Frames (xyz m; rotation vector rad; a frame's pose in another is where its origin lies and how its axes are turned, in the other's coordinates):
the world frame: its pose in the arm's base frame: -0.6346 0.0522 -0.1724 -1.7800 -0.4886 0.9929
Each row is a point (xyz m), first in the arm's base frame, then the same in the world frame.
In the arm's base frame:
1: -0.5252 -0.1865 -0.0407
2: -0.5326 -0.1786 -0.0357
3: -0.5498 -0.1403 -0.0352
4: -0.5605 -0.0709 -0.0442
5: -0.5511 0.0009 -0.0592
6: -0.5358 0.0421 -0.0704
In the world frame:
1: -0.1582 -0.0307 -0.2456
2: -0.1589 -0.0377 -0.2360
3: -0.1420 -0.0523 -0.2004
4: -0.0955 -0.0721 -0.1508
5: -0.0333 -0.0898 -0.1151
6: 0.0093 -0.0988 -0.1021

